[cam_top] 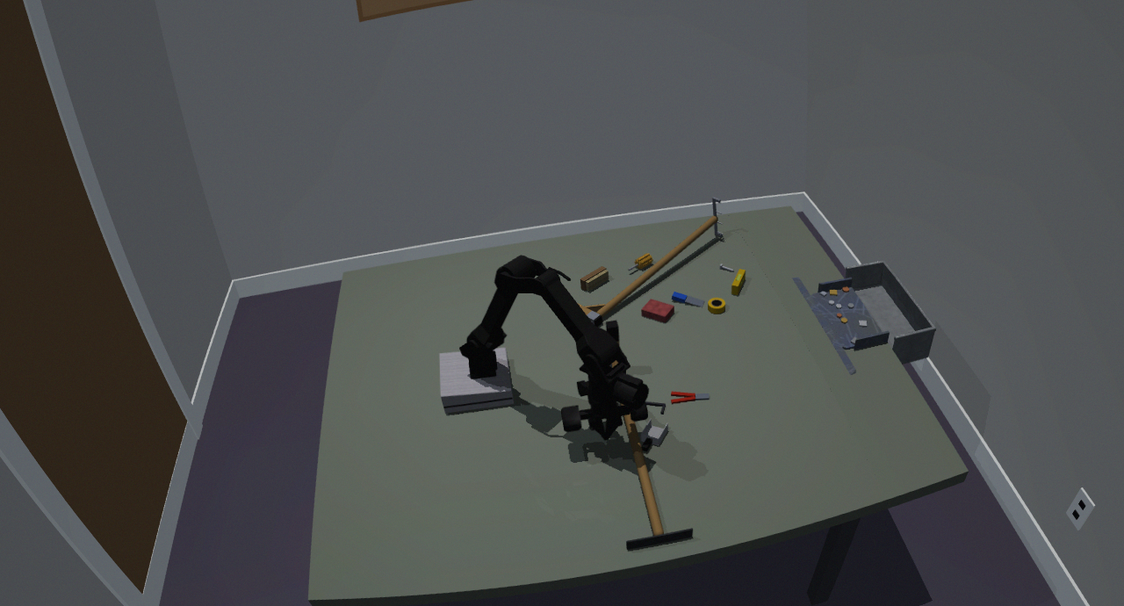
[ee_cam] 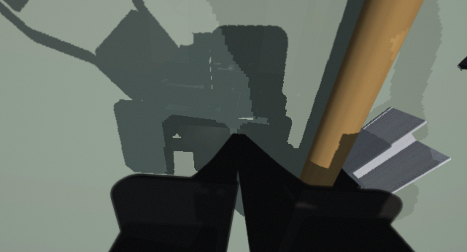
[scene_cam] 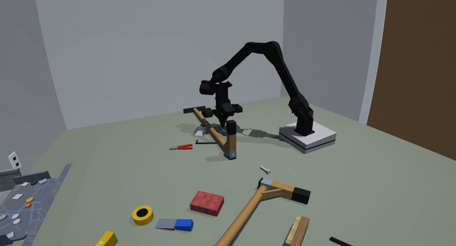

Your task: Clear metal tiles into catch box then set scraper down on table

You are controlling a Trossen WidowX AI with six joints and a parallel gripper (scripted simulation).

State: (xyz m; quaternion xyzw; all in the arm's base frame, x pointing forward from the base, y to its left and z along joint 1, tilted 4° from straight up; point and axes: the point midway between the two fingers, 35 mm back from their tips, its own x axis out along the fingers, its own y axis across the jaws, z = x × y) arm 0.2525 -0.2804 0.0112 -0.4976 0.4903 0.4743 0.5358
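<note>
Right now the metal bracket is 100 mm ahead of my gripper tip, 30 mm to the right of it and 10 mm below it. From my gripper tip the other things lie so: hex key 140 mm ahead, 80 mm to the left, 10 mm below; red block 240 mm ahead, 440 mm to the left; long scraper 60 mm ahead, 30 mm to the right, 50 mm above.
</note>
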